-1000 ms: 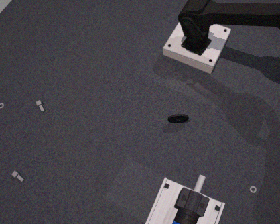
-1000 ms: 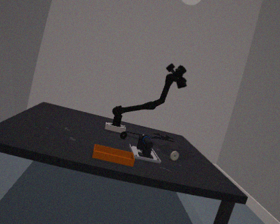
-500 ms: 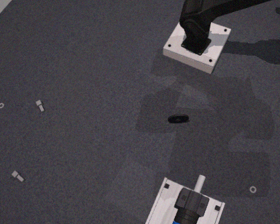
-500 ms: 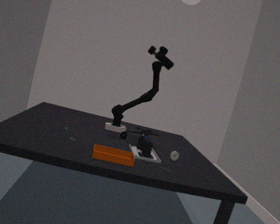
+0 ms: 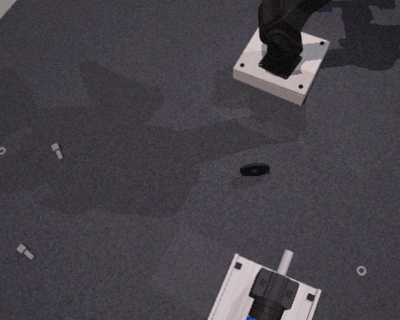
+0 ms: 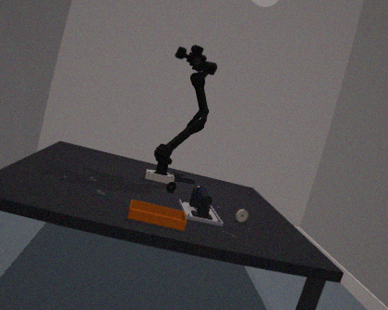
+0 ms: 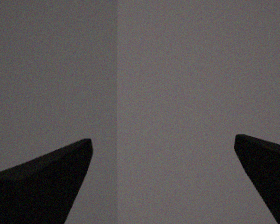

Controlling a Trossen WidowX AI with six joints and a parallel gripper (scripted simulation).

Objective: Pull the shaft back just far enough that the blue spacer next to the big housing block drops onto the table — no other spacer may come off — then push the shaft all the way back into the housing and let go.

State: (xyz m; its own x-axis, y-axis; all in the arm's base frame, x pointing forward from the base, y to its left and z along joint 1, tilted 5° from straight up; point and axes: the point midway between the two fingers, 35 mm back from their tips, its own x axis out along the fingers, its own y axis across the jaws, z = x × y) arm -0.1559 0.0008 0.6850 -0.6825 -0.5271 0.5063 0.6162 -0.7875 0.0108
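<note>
The grey shaft lies 610 mm ahead of my gripper tip, 270 mm to the left of it and 640 mm below it. From my gripper tip the other things lie so: black disc 440 mm ahead, 140 mm to the left, 700 mm below; white disc 630 mm ahead, 470 mm to the left, 700 mm below; blue spacer 650 mm ahead, 280 mm to the left, 640 mm below.
</note>
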